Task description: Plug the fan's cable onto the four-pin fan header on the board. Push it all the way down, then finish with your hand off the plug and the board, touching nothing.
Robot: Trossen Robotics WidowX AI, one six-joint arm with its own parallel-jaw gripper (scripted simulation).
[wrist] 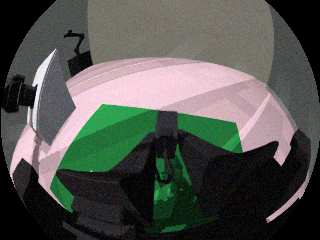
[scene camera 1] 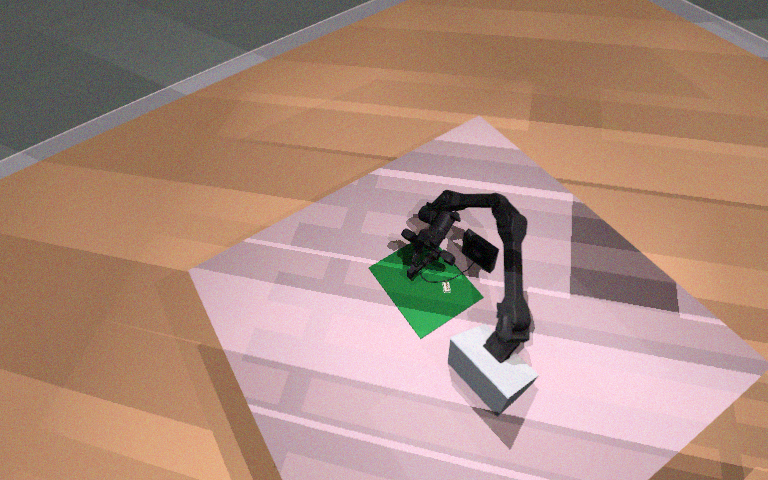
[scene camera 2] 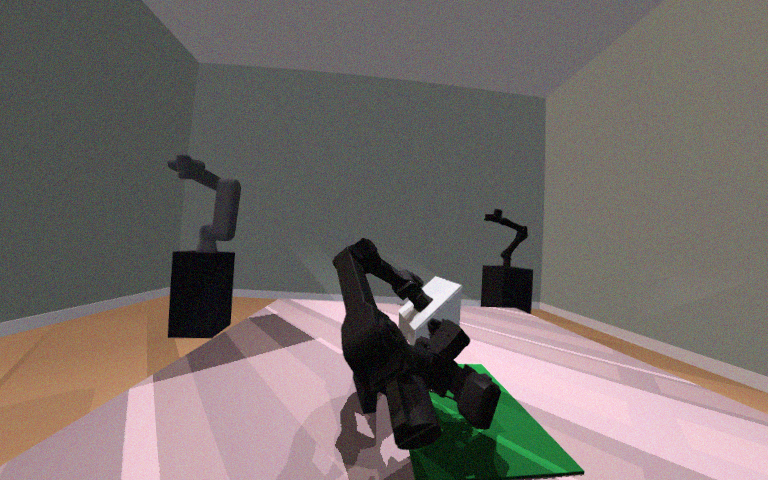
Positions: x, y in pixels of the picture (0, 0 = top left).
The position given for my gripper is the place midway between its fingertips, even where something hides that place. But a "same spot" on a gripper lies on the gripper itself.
My gripper shows in the wrist view, in scene camera 1 (413, 269) and in scene camera 2. One and the same spot on my gripper: (scene camera 2: 461, 373) is (wrist: 279, 187).
